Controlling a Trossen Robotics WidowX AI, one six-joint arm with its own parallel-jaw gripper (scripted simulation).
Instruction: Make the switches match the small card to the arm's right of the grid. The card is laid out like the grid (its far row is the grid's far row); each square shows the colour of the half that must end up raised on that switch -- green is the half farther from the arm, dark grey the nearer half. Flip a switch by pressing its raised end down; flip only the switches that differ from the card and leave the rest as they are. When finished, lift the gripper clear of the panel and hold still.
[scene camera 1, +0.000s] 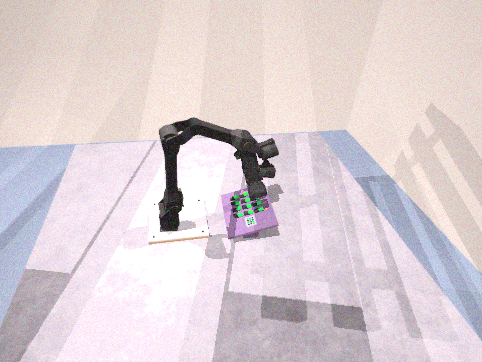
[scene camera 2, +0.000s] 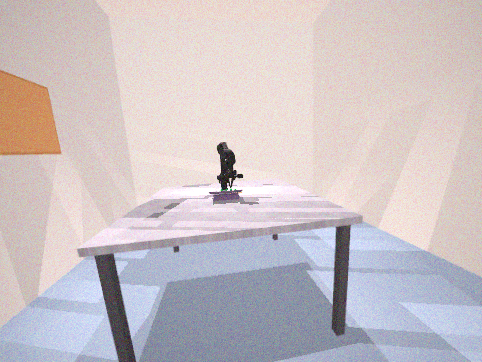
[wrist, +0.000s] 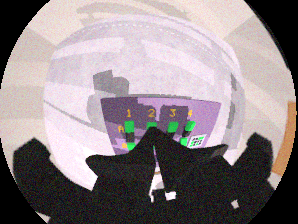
Path:
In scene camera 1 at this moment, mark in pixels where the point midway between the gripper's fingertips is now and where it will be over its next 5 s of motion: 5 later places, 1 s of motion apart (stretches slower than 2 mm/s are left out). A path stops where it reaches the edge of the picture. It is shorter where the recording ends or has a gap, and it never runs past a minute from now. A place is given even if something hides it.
My gripper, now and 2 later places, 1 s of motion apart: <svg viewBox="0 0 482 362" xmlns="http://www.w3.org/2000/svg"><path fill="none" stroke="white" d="M257 195L257 196L248 186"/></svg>

